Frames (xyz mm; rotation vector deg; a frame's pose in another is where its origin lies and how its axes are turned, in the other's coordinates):
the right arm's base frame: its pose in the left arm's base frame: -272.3 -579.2 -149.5 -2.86 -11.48 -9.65
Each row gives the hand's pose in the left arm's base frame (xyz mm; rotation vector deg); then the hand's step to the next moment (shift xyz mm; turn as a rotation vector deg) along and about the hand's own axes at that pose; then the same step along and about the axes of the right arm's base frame.
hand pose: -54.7 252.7 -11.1 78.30 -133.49 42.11
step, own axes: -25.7 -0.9 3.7 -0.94 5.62 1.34
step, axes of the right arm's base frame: 6.7 18.0 -17.5 -5.33 1.43 -1.96
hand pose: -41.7 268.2 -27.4 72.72 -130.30 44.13
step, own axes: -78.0 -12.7 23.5 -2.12 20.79 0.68
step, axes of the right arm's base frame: 28.7 38.2 -67.2 -19.46 6.99 -3.11
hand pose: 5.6 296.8 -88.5 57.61 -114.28 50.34
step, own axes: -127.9 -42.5 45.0 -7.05 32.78 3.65
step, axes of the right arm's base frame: 53.4 7.0 -131.5 -30.63 10.55 -9.39
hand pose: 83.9 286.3 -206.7 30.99 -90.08 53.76
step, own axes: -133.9 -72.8 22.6 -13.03 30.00 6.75
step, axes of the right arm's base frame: 61.5 -63.0 -126.5 -29.23 6.07 -14.97
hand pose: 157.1 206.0 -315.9 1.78 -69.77 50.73
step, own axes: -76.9 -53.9 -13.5 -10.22 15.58 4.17
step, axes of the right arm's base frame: 39.7 -64.9 -56.6 -16.06 0.86 -10.29
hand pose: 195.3 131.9 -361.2 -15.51 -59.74 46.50
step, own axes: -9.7 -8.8 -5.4 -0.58 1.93 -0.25
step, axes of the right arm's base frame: 7.1 -10.6 -6.1 -1.28 0.85 -1.33
